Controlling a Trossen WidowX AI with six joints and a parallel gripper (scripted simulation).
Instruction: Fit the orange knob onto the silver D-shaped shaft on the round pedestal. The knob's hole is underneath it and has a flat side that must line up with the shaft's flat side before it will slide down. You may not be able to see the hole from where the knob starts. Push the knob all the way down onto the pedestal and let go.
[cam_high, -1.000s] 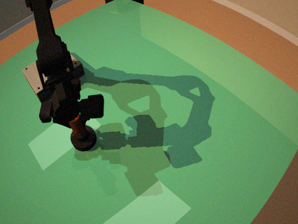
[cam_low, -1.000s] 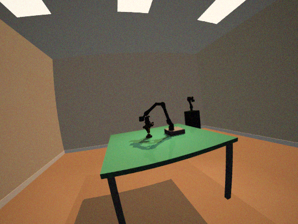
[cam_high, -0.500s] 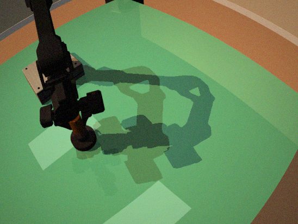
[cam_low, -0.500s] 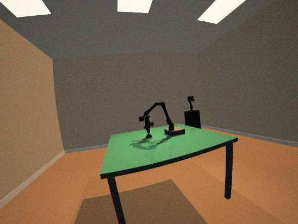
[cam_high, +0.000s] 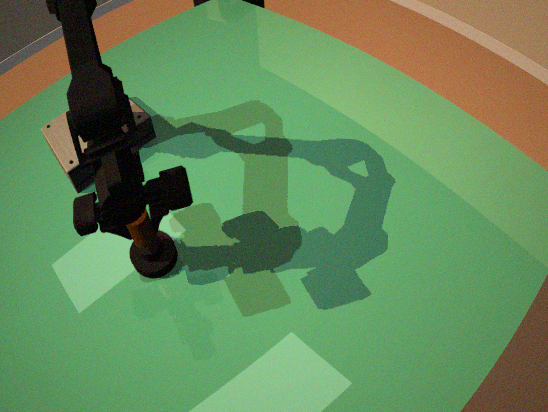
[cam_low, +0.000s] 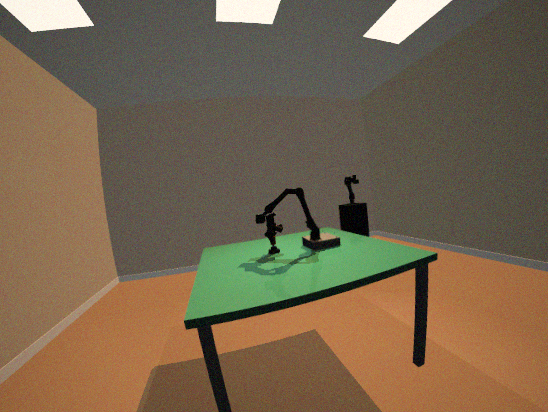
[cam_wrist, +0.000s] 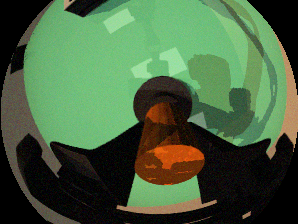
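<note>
My gripper tip is now 30 mm below the orange knob. From my gripper tip the other things lie so: pedestal 40 mm below.
</note>
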